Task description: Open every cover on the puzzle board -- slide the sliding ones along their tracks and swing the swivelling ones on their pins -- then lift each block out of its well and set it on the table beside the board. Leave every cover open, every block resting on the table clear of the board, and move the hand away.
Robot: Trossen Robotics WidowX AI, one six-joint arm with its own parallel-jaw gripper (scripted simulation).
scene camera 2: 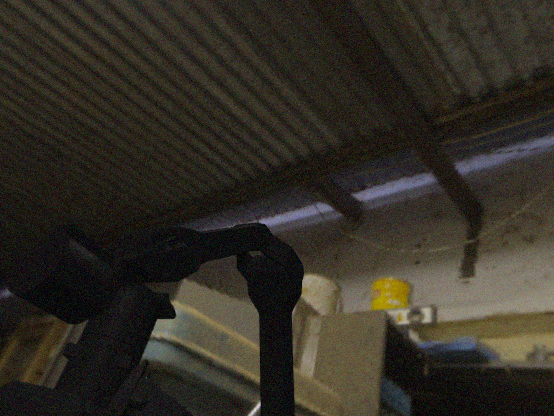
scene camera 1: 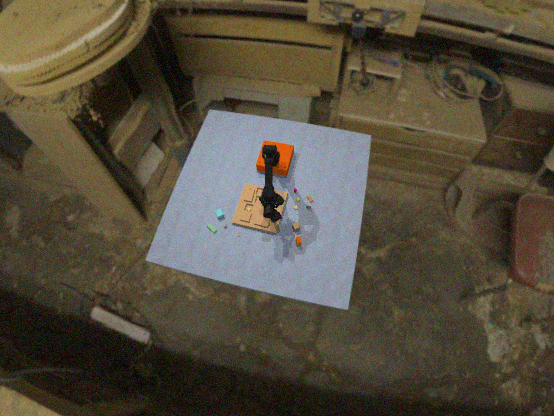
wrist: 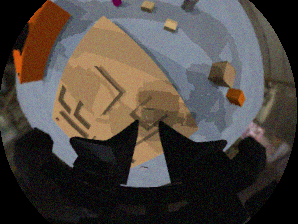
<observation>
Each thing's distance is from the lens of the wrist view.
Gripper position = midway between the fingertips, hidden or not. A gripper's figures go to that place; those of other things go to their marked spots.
my gripper (wrist: 148, 123): 10 cm
tan puzzle board (wrist: 142, 84): 11 cm
</observation>
